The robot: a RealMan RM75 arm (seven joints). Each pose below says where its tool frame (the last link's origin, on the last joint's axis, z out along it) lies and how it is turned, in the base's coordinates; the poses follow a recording.
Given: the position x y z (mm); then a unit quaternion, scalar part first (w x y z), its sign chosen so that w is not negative.
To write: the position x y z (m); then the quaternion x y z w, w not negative. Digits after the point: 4 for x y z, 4 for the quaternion.
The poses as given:
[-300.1, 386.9, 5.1, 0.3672, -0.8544, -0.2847, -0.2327]
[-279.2, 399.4, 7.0, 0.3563, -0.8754, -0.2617, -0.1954]
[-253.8, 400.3, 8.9, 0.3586, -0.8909, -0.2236, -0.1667]
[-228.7, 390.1, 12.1, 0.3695, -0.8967, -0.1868, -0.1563]
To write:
[-0.3001, 0.3869, 0.0051, -0.8544, -0.2847, -0.2327, 0.3672]
[-0.2792, 0.3994, 0.0070, -0.8754, -0.2617, -0.1954, 0.3563]
[-0.2538, 0.4003, 0.0089, -0.8909, -0.2236, -0.1667, 0.3586]
[-0.2287, 0.3901, 0.0121, -0.8967, -0.1868, -0.1563, 0.3695]

